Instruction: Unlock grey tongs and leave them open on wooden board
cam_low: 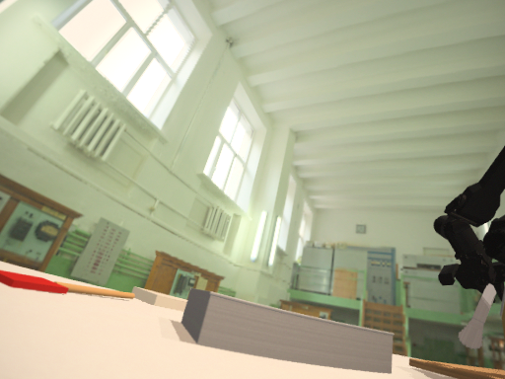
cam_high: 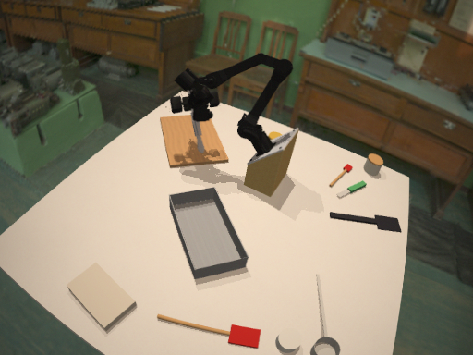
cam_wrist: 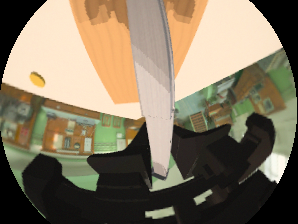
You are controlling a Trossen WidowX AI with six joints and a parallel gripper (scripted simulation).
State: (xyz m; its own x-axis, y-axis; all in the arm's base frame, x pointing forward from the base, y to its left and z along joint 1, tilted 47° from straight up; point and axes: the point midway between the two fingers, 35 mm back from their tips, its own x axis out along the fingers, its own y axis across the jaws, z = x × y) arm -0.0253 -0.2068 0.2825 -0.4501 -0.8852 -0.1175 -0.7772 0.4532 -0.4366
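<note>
Now: gripper tip 1 cm past the wooden board and 16 cm above it. Also, from my gripper tip: small red tool (23 cm behind, 65 cm to the left, 16 cm below); then green-handled tool (14 cm behind, 71 cm to the left, 16 cm below); then grey roasting tin (39 cm ahead, 34 cm to the left, 14 cm below).
</note>
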